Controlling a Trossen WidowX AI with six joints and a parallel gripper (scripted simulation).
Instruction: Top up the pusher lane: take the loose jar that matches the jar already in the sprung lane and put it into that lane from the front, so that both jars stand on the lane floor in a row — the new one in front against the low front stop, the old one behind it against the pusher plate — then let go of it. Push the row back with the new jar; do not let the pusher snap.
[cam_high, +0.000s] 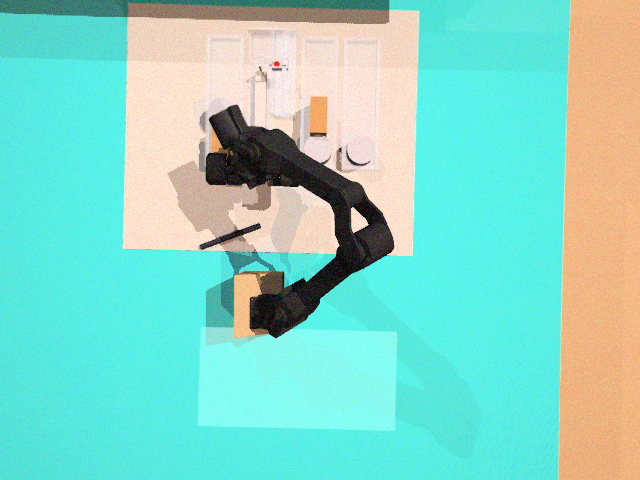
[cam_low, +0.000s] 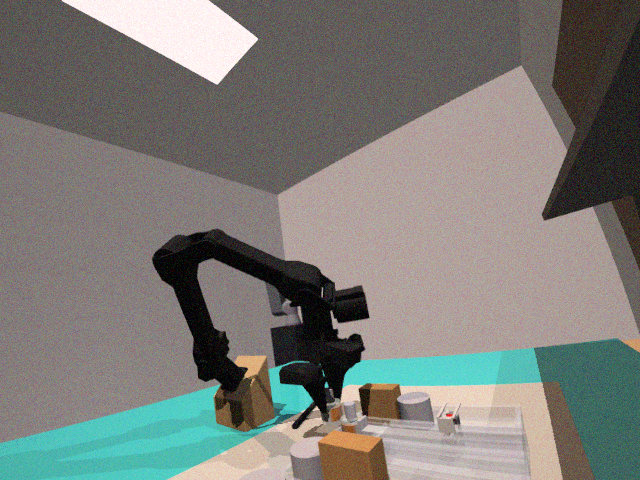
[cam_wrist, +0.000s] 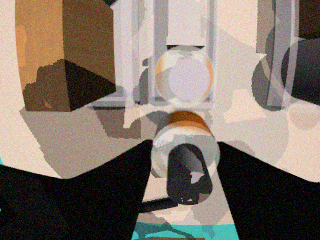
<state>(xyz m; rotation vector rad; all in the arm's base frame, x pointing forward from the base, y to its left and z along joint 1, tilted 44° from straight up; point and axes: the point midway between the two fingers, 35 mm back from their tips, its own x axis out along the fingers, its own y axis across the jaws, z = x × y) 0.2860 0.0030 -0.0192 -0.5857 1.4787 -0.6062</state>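
The sprung lane lies 19 cm ahead of my gripper tip, 4 cm below it and 3 cm to the right of it. Also, from my gripper tip: red mark 23 cm ahead, 4 cm to the right, 2 cm above; then black pen 13 cm behind, 6 cm to the left, 5 cm below.
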